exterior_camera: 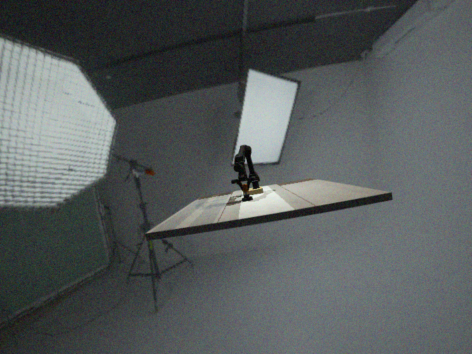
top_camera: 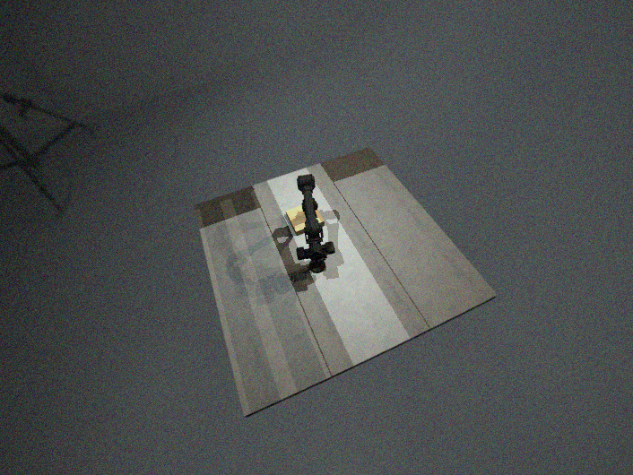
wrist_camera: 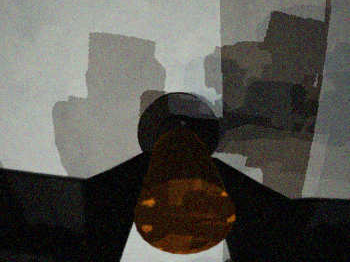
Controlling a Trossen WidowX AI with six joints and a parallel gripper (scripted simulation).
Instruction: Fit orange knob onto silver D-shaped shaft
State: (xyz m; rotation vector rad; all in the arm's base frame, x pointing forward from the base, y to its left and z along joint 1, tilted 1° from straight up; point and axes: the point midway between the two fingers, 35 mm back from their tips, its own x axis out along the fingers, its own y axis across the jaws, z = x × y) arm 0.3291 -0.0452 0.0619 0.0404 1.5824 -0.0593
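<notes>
Right now the orange knob is 3 cm above my gripper tip. The rest, counted from my gripper tip: dark round pedestal: 4 cm below.
</notes>
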